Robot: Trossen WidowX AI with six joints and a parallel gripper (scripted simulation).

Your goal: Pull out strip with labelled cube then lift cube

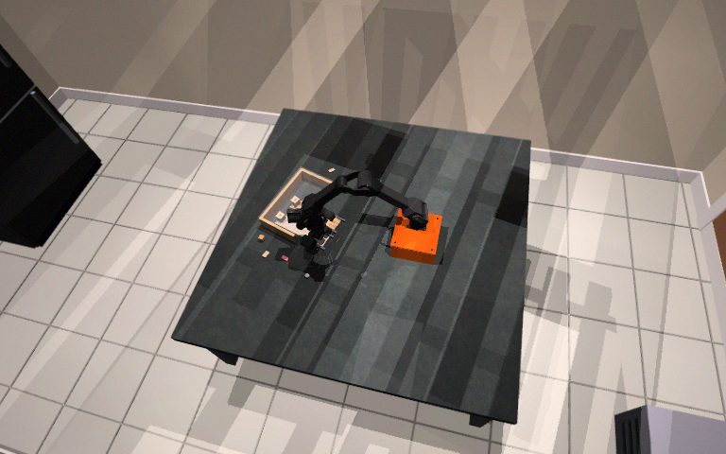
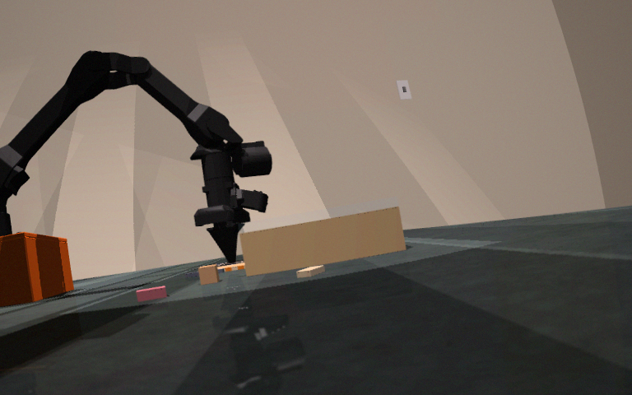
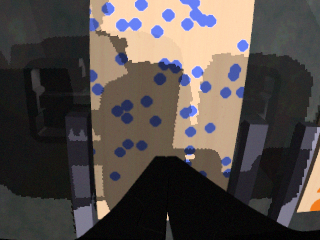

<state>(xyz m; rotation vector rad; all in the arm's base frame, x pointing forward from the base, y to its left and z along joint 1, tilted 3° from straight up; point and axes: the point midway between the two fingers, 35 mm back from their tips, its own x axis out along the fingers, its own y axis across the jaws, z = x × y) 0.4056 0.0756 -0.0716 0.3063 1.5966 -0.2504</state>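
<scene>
My gripper tip is now 10 cm to the left of the orange-dotted strip.
</scene>
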